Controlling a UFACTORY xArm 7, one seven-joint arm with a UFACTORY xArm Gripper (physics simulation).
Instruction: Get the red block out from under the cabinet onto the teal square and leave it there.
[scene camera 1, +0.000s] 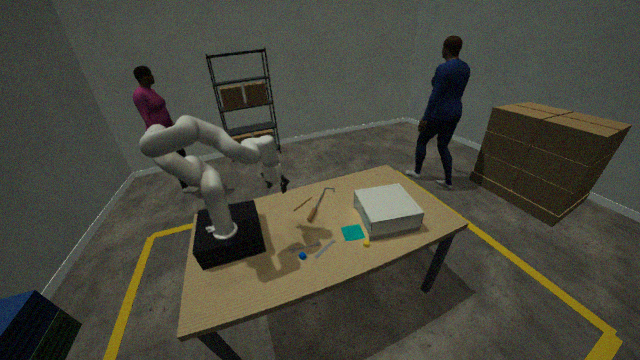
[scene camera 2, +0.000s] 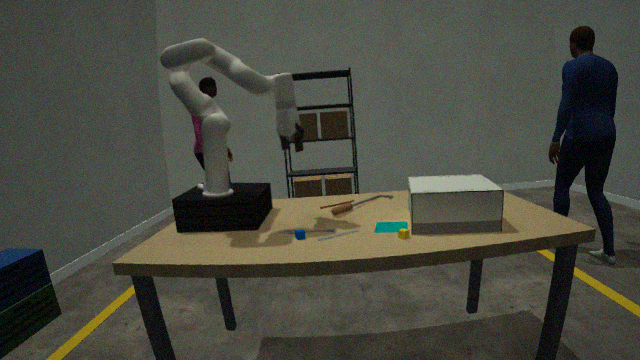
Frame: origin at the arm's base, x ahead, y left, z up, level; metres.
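Where they show: gripper, between the fingertips: (scene camera 1: 277, 189) (scene camera 2: 292, 150); arm's base, origin of its link: (scene camera 1: 225, 231) (scene camera 2: 218, 193).
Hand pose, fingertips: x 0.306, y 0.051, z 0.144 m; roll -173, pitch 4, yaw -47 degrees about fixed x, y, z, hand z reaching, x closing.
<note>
Each offset is from my fingertips to the centre of the thing. "spot": to the spot under its first point.
The white cabinet {0.561 m ahead, 0.156 m right, 0.199 m down} (scene camera 1: 389, 202) (scene camera 2: 455, 202) stands on the right part of the table. The flat teal square {spot: 0.342 m ahead, 0.191 m right, 0.266 m down} (scene camera 1: 353, 233) (scene camera 2: 391, 227) lies on the table just left of the cabinet. The red block does not show in either view; the space under the cabinet is hidden by its walls. My gripper (scene camera 1: 276, 186) (scene camera 2: 292, 146) is open and empty. It hangs high above the table, left of the teal square and the cabinet, pointing down.
A yellow block {0.366 m ahead, 0.294 m right, 0.254 m down} (scene camera 1: 366, 243) (scene camera 2: 403, 233) sits by the cabinet's front left corner. A blue block {0.040 m ahead, 0.246 m right, 0.254 m down} (scene camera 1: 302, 256) (scene camera 2: 300, 234) and a grey strip {0.162 m ahead, 0.233 m right, 0.266 m down} (scene camera 1: 325, 249) (scene camera 2: 338, 235) lie further left. A hooked tool with a wooden handle {spot: 0.172 m ahead, 0.015 m left, 0.236 m down} (scene camera 1: 312, 214) (scene camera 2: 342, 208) and a thin brown stick {0.152 m ahead, 0.172 m left, 0.263 m down} (scene camera 1: 303, 203) (scene camera 2: 337, 204) lie behind.
</note>
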